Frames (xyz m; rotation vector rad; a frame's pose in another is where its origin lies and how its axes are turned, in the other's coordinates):
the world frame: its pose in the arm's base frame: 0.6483 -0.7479 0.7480 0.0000 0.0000 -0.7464
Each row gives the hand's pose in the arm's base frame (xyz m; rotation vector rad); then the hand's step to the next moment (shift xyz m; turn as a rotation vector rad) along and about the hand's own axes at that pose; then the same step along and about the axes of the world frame.
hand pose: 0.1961 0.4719 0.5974 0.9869 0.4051 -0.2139
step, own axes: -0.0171 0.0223 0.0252 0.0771 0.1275 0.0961
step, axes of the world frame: 0.0051 -0.0080 0.0365 0.1090 0.0847 0.1112
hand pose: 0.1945 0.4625 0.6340 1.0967 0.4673 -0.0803
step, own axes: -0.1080 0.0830 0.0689 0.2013 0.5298 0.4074
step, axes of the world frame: -0.0107 -0.0633 0.1385 0.3942 0.2616 0.5132
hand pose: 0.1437 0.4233 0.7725 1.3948 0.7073 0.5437
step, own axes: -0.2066 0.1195 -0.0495 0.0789 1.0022 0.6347
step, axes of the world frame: -0.0563 -0.1893 0.1428 0.6051 0.1971 1.0043
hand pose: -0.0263 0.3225 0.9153 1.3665 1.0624 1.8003
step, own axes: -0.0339 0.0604 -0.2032 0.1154 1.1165 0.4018
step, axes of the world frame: -0.0683 -0.2033 0.0102 0.4828 -0.0182 1.0899
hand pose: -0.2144 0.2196 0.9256 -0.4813 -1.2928 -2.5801
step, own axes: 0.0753 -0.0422 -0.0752 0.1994 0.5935 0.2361
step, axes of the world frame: -0.0454 -0.0952 -0.0445 0.1581 -0.0846 0.6447
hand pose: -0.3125 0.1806 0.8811 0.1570 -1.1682 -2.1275
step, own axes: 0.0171 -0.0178 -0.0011 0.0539 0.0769 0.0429
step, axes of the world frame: -0.0123 -0.0184 -0.0109 0.0074 -0.0353 0.0967
